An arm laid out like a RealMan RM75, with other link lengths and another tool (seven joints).
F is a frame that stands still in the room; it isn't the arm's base.
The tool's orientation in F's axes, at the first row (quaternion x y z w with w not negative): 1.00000 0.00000 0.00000 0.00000
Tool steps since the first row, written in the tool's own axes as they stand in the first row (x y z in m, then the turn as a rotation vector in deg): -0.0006 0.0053 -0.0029 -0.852 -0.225 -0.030; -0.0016 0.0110 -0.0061 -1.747 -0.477 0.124; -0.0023 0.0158 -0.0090 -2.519 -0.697 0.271; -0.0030 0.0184 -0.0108 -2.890 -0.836 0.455; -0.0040 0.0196 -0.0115 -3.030 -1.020 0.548; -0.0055 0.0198 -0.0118 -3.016 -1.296 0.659; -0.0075 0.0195 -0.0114 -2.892 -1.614 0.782; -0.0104 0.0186 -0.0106 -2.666 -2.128 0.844; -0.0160 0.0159 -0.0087 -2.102 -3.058 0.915; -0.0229 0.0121 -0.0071 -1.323 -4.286 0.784; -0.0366 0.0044 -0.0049 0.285 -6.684 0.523; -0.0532 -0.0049 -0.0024 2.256 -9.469 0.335; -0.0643 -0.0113 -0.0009 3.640 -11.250 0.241
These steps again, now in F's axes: -0.0006 -0.0053 0.0029 -0.852 0.225 0.030; -0.0016 -0.0110 0.0061 -1.747 0.477 -0.124; -0.0023 -0.0158 0.0090 -2.519 0.697 -0.271; -0.0030 -0.0184 0.0108 -2.890 0.836 -0.455; -0.0040 -0.0196 0.0115 -3.030 1.020 -0.548; -0.0055 -0.0198 0.0118 -3.016 1.296 -0.659; -0.0075 -0.0195 0.0114 -2.892 1.614 -0.782; -0.0104 -0.0186 0.0106 -2.666 2.128 -0.844; -0.0160 -0.0159 0.0087 -2.102 3.058 -0.915; -0.0229 -0.0121 0.0071 -1.323 4.286 -0.784; -0.0366 -0.0044 0.0049 0.285 6.684 -0.523; -0.0532 0.0049 0.0024 2.256 9.469 -0.335; -0.0643 0.0113 0.0009 3.640 11.250 -0.241
